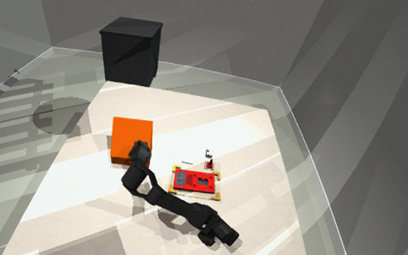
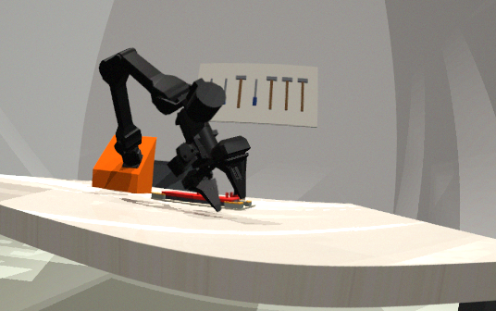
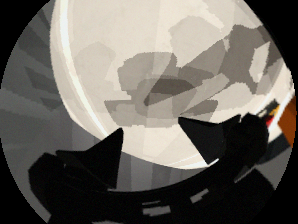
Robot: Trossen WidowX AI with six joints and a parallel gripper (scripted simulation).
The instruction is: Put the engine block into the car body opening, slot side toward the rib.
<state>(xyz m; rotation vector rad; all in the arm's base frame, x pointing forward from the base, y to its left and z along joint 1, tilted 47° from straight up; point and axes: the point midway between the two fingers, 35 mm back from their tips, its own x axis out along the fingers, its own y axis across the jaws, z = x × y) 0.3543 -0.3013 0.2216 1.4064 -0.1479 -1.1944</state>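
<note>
The engine block is 440 mm to the left of my gripper tip and 10 mm behind it.
</note>
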